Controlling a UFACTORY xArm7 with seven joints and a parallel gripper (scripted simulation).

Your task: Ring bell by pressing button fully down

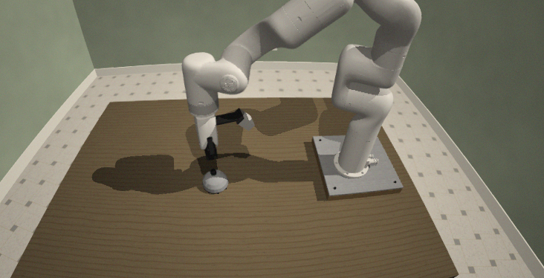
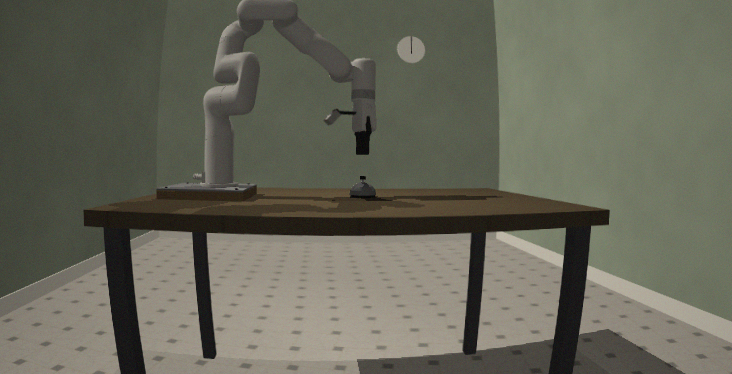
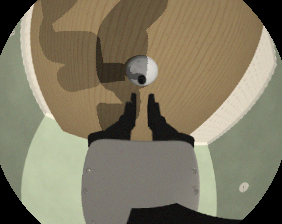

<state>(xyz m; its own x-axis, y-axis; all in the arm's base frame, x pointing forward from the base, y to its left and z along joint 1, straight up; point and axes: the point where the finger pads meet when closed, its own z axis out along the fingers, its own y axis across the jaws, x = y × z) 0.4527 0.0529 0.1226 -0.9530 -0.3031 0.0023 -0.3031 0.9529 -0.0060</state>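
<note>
The bell button is 100 mm below my hand. Round my hand: silver dome bell: 110 mm below.
</note>
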